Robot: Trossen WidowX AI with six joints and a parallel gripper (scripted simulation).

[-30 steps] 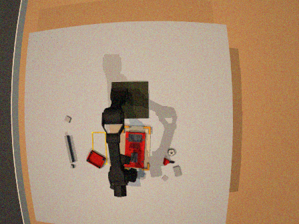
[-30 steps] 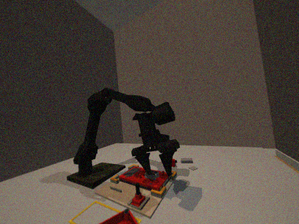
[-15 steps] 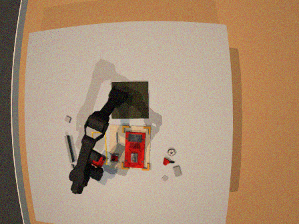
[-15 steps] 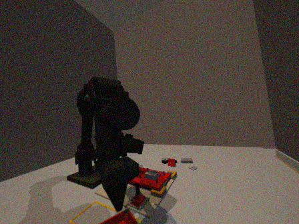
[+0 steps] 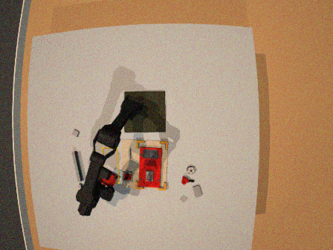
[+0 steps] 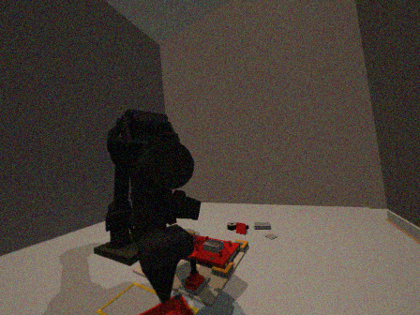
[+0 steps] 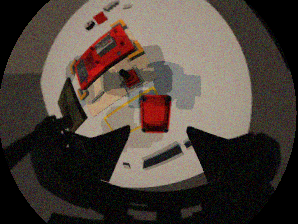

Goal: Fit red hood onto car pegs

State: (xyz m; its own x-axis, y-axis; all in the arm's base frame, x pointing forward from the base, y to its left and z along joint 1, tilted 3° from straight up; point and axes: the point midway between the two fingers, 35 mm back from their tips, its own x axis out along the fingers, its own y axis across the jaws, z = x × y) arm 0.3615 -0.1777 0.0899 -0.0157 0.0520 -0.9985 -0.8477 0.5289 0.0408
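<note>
Right now the red hood is 8 cm below my gripper tip. From my gripper tip the other things lie so: long grey bar 7 cm behind, 16 cm to the right, 7 cm below; grey engine block 1 cm behind, 23 cm to the left, 6 cm below.
</note>
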